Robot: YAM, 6 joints.
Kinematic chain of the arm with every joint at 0, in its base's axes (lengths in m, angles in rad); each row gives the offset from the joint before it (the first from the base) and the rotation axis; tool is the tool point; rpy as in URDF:
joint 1: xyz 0 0 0.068 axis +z
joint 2: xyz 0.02 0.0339 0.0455 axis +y
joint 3: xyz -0.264 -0.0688 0 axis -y
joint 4: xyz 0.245 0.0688 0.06 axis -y
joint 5: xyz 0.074 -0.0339 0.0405 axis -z
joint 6: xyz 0.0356 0 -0.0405 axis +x
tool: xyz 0 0 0 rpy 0 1.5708 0
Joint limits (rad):
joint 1: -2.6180..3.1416
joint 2: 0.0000..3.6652
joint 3: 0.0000..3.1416
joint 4: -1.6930..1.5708
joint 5: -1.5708..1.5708
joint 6: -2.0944..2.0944
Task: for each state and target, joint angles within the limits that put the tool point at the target. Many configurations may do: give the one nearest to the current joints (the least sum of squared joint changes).
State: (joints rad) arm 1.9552 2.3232 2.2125 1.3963 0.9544 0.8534
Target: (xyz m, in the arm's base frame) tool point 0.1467 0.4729 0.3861
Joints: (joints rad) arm 1.3305 2.3672 2.1306 1.4427 0.9999 0.8534
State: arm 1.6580 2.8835 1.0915 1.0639 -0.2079 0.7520
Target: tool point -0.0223 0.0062 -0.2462
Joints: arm 1.8663 3.6157 0.8264 0.8928 -0.5806 0.7520
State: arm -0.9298 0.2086 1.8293 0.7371 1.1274 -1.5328
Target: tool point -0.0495 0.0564 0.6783
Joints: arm -1.2125 1.0103 2.0896 0.6203 0.8429 -1.5328
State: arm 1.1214 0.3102 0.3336 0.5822 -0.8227 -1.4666
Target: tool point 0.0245 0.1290 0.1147
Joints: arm 1.1867 0.7533 0.0000 0.1555 -0.8034 -1.4666
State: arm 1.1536 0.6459 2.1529 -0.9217 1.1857 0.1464
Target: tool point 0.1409 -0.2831 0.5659
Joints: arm 1.9310 0.6332 2.5587 -0.5754 1.1222 0.1464
